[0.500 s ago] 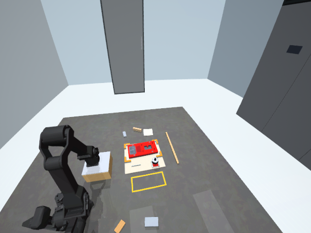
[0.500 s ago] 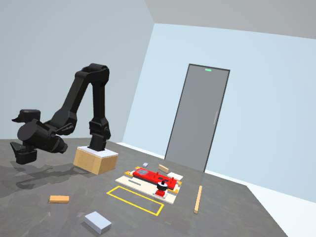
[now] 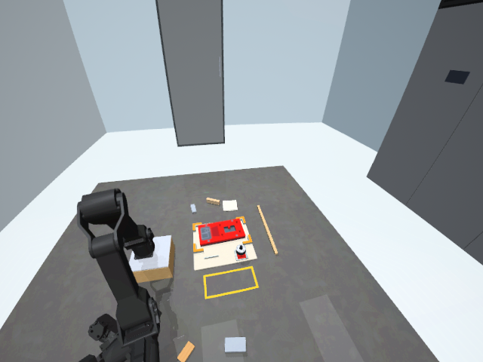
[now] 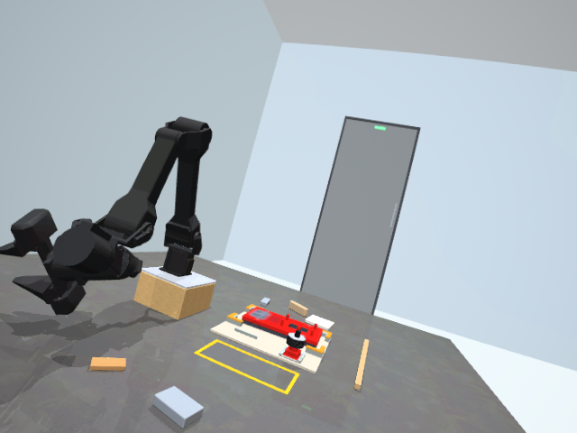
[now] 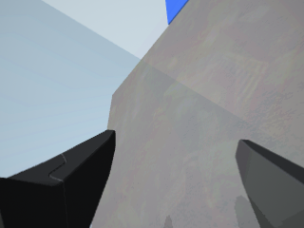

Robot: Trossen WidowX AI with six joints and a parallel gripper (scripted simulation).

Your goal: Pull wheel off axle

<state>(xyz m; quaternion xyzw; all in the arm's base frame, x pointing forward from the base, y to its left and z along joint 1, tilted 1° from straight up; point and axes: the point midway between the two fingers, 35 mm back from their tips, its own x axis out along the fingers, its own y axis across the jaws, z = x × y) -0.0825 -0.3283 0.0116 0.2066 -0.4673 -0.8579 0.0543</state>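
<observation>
Now: the upright axle 47 cm ahead of my gripper tip, 29 cm to the left of it and 5 cm below it. From my gripper tip the other things lie so: small wooden block (64 cm to the left, 41 cm ahead, 8 cm below); wooden stick (63 cm ahead, 41 cm to the left, 8 cm below); wheel (47 cm ahead, 29 cm to the left, 5 cm below).
</observation>
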